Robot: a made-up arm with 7 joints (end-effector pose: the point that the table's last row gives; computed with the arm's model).
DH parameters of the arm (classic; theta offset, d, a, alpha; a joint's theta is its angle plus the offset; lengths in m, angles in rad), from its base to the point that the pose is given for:
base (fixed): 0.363 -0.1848 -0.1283 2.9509
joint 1: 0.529 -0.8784 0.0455 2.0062
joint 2: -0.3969 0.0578 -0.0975 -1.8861
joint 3: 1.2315 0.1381 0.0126 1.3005
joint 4: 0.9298 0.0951 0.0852 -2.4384
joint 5: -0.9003 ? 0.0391 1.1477
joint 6: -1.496 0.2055 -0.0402 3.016
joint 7: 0 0.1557 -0.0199 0.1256
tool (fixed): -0.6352 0.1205 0 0
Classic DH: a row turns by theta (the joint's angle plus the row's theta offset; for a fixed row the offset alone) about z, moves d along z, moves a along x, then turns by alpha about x.
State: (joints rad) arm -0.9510 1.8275 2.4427 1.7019 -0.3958 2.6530 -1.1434
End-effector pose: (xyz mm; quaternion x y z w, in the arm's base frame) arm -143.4 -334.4 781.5 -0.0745 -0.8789 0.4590 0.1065
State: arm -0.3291 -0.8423 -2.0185 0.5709 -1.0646 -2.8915 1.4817
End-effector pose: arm 126.1 461.6 420.0 -0.4038 0.7768 -0.1888 0.4447
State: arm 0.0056 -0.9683 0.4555 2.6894 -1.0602 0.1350 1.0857
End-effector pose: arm 129.5 135.3 855.1 -0.2535 0.0847 -0.1886 0.9450
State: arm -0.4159 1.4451 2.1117 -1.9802 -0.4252 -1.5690 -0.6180
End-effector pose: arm -120.4 -170.5 833.5 -0.0608 0.4184 -0.2324 0.8759
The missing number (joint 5, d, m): -0.1833
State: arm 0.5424 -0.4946 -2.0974 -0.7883 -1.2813 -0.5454 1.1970
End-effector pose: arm 175.7 305.9 476.3 0.5742 0.3588 0.7235 0.1349
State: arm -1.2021 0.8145 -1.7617 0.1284 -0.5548 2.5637 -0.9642
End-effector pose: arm -626.7 149.3 509.7 -0.9094 -0.2806 0.1455 0.2702
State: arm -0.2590 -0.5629 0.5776 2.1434 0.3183 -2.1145 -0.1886
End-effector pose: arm 255.7 242.0 633.8 -0.5808 0.6921 0.0038 0.4286
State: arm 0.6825 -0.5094 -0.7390 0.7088 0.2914 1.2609 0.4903
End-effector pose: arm 122.7 -152.2 683.6 0.6713 0.1599 -0.2960 0.6604
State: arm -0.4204 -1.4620 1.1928 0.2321 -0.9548 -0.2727 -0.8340
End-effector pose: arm 170.5 -61.5 611.2 -0.6542 0.3493 -0.6695 0.0420
